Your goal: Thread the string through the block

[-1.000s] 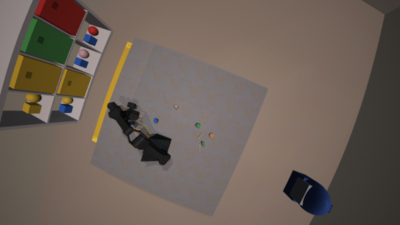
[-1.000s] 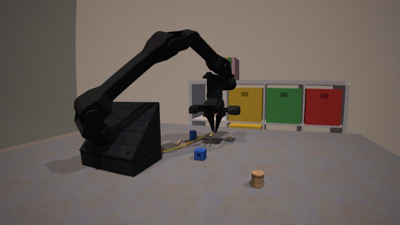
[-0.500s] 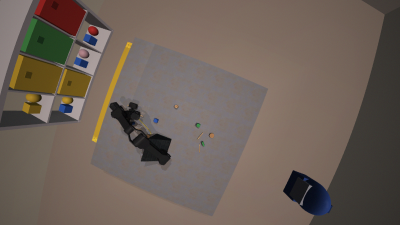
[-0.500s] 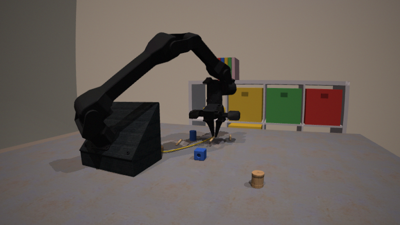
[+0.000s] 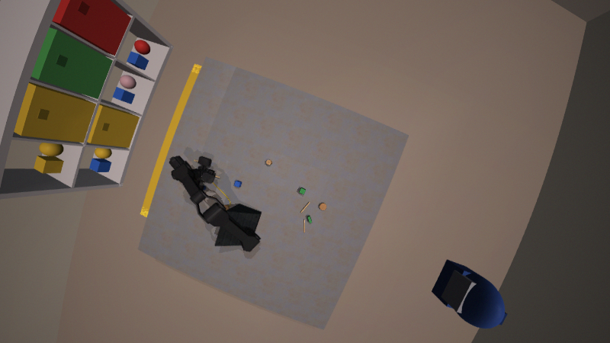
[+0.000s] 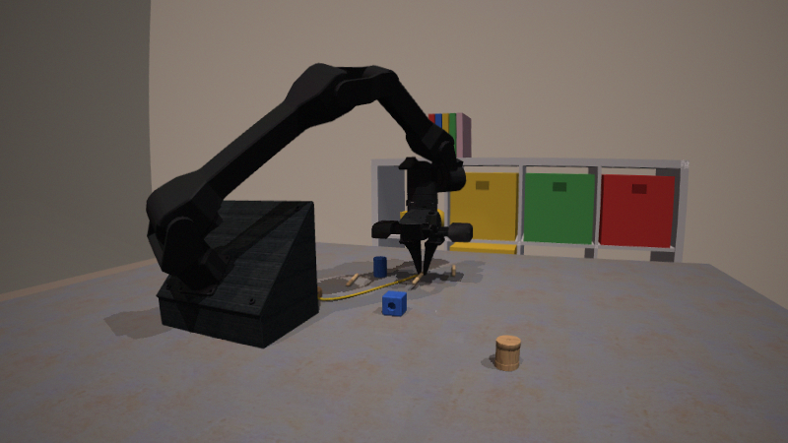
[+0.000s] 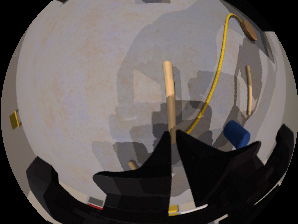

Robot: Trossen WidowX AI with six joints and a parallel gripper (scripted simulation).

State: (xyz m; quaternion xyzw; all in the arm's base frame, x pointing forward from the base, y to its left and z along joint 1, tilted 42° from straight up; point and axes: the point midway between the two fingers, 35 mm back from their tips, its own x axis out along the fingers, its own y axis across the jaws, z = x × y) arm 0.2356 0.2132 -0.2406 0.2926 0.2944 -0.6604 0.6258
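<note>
My gripper tip is now 18 cm to the left of the blue block. From my gripper tip the other things lie so: blue cylinder (9 cm behind, 2 cm to the left, 1 cm above); wooden cylinder (32 cm to the right, 17 cm ahead).
</note>
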